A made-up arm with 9 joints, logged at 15 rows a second.
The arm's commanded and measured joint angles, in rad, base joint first. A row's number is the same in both.
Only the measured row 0 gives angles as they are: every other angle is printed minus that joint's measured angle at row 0.
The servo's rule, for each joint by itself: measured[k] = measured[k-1] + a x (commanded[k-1-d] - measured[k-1]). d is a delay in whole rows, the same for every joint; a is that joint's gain. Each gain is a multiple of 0.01, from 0.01 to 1. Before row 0 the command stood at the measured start. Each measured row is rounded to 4 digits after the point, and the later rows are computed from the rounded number. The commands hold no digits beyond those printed.
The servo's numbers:
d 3
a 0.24 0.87 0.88 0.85 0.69 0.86 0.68 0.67 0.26
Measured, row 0: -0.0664 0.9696 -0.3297 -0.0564 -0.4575 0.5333 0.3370 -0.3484 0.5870
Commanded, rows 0 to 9: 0.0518 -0.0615 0.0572 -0.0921 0.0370 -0.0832 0.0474 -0.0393 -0.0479; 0.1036 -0.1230 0.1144 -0.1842 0.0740 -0.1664 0.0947 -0.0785 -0.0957; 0.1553 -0.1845 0.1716 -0.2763 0.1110 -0.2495 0.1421 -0.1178 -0.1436; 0.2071 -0.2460 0.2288 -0.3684 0.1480 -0.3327 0.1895 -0.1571 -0.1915; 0.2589 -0.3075 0.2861 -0.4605 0.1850 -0.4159 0.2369 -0.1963 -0.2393; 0.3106 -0.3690 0.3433 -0.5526 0.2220 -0.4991 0.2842 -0.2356 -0.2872; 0.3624 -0.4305 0.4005 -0.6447 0.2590 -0.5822 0.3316 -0.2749 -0.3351; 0.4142 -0.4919 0.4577 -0.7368 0.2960 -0.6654 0.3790 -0.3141 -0.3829; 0.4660 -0.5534 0.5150 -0.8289 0.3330 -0.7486 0.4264 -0.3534 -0.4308; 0.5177 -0.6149 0.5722 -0.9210 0.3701 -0.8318 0.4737 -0.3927 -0.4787
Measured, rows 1 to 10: 0.0000 0.0000 0.0000 0.0000 0.0000 0.0000 0.0000 0.0000 0.0000; 0.0000 0.0000 0.0000 0.0000 0.0000 0.0000 0.0000 0.0000 0.0000; 0.0000 0.0000 0.0000 0.0000 0.0000 0.0000 0.0000 0.0000 0.0000; 0.0124 -0.0535 0.0503 -0.0783 0.0255 -0.0716 0.0322 -0.0263 -0.0125; 0.0343 -0.1140 0.1067 -0.1683 0.0590 -0.1531 0.0747 -0.0613 -0.0341; 0.0633 -0.1753 0.1638 -0.2601 0.0949 -0.2360 0.1205 -0.0992 -0.0626; 0.0978 -0.2368 0.2210 -0.3522 0.1315 -0.3192 0.1674 -0.1380 -0.0961; 0.1365 -0.2983 0.2783 -0.4443 0.1684 -0.4024 0.2147 -0.1771 -0.1333; 0.1783 -0.3598 0.3355 -0.5364 0.2054 -0.4856 0.2620 -0.2163 -0.1733; 0.2225 -0.4213 0.3927 -0.6285 0.2424 -0.5687 0.3093 -0.2556 -0.2154
